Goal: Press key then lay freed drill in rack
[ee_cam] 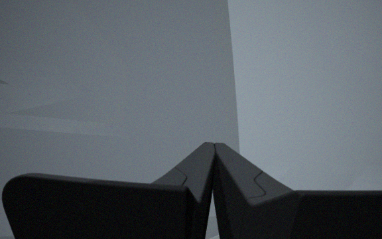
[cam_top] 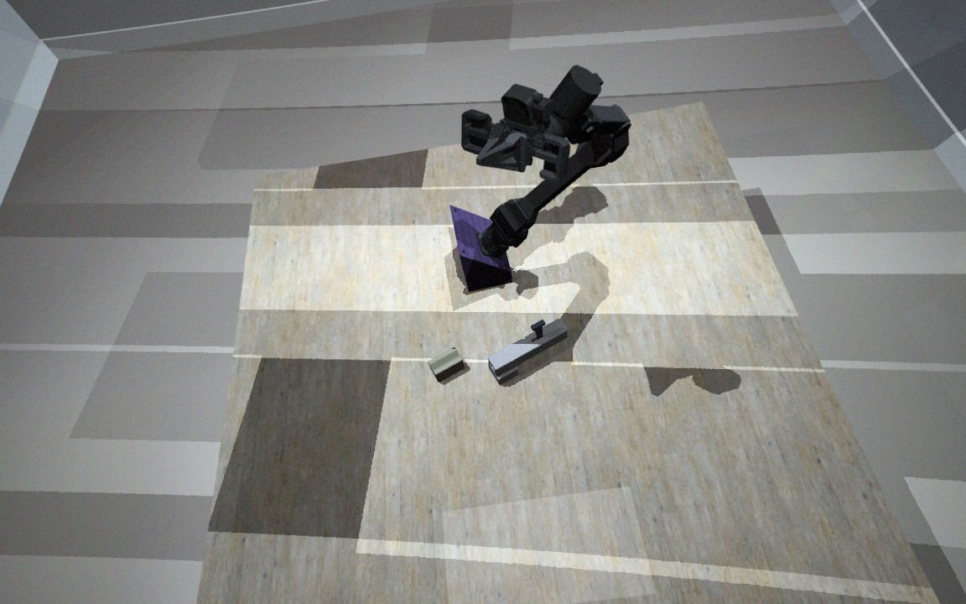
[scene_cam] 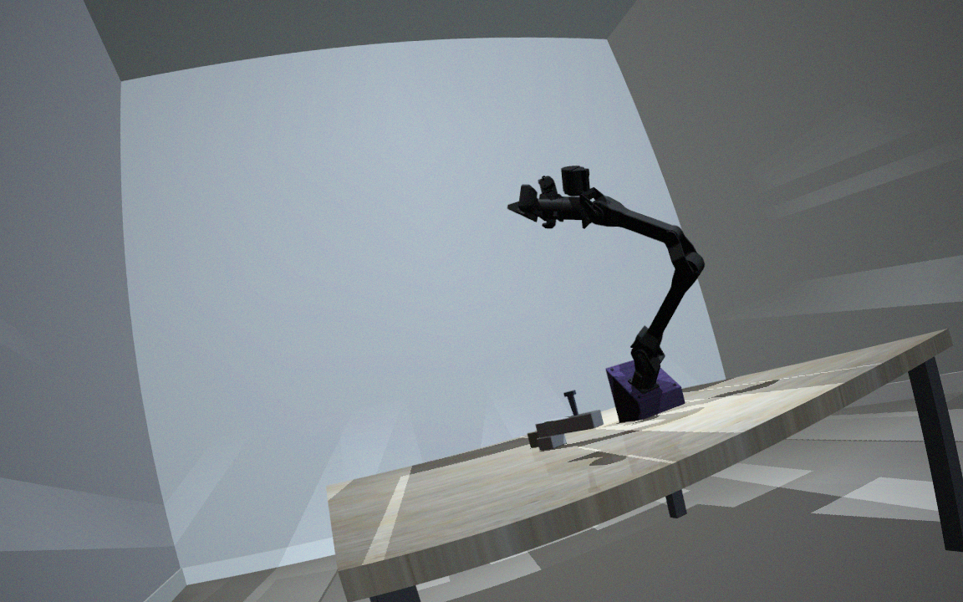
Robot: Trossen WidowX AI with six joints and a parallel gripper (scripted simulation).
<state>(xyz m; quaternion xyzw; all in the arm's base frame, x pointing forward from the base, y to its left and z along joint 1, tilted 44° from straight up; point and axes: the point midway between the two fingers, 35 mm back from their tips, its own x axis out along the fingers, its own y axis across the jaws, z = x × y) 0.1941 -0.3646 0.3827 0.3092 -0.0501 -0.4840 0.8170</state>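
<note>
Right now the dark key is 1 cm ahead of my gripper tip, 7 cm to the left of it and 52 cm below it. The rest, counted from my gripper tip: rack: 1 cm behind, 15 cm to the right, 59 cm below; grey housing block: 2 cm ahead, 3 cm to the left, 57 cm below; drill: 3 cm ahead, 1 cm to the left, 56 cm below.
</note>
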